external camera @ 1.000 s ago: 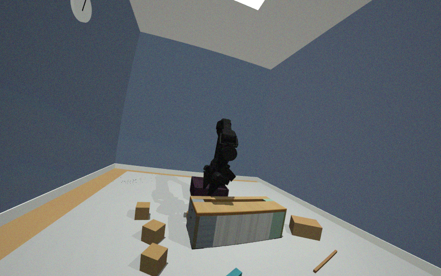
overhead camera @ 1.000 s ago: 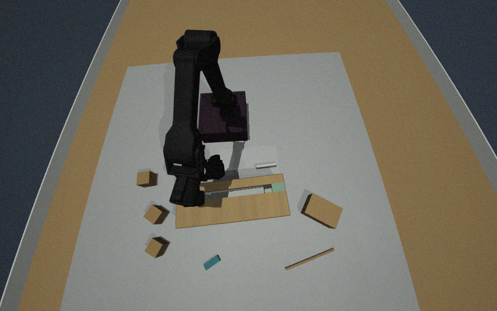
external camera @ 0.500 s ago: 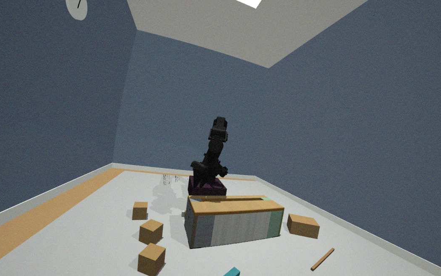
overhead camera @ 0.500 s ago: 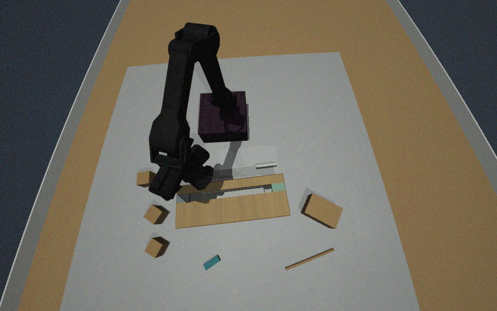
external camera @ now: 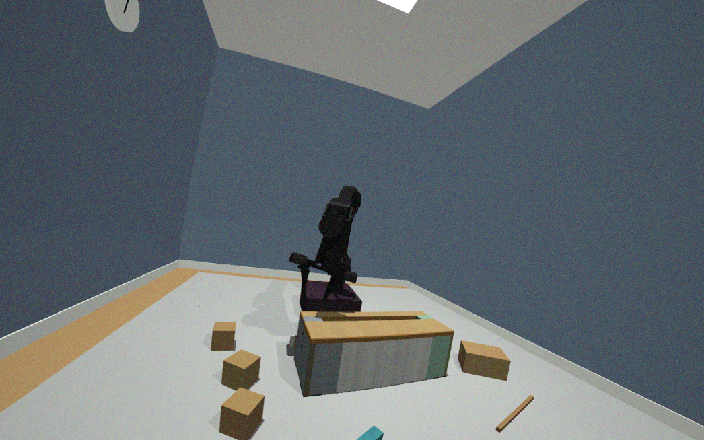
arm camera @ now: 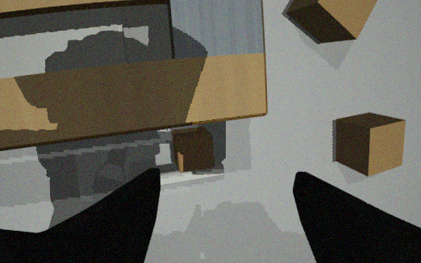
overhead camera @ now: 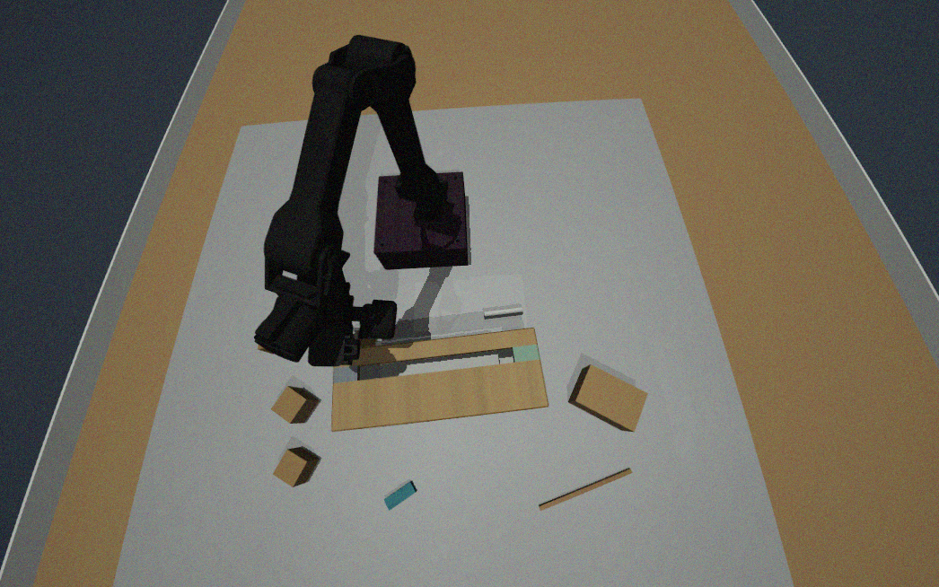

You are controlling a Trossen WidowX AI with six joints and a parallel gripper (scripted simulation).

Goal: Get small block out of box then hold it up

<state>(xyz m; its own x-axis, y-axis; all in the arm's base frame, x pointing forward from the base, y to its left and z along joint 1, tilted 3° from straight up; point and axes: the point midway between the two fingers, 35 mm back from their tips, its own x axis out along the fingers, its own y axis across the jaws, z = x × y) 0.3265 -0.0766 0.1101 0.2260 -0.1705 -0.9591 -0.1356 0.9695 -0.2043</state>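
Now: the small block 140 mm below my gripper tip, 30 mm behind it and 20 mm to the right of it. Also, from my gripper tip: tan block: 510 mm to the left, 130 mm below, 20 mm ahead; then teal piece: 270 mm ahead, 150 mm below, 130 mm to the left; then wooden box: 170 mm to the left, 100 mm below, 10 mm ahead.
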